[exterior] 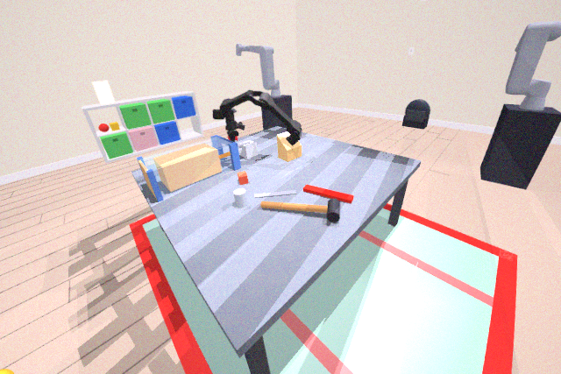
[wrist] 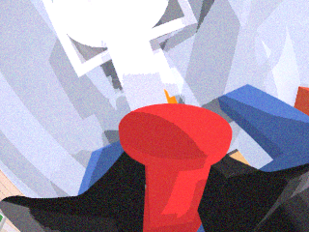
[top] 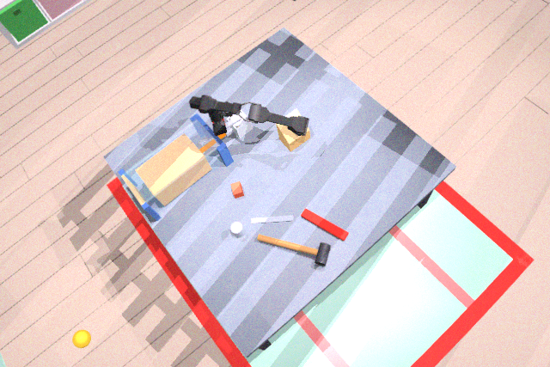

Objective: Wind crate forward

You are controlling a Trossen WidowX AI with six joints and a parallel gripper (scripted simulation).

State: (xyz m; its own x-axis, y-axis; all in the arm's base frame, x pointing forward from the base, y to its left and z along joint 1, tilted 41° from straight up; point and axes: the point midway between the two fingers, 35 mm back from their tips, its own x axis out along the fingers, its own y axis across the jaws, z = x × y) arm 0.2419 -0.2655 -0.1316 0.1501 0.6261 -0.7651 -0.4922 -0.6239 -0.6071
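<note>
My gripper tip is now 40 mm past the white crank handle, 10 mm to the right of it and 10 mm above it. Round my gripper tip: white bar 500 mm to the left, 160 mm ahead, 110 mm below; then red knob 20 mm above; then white winch 110 mm behind, 80 mm below, 10 mm to the left.
</note>
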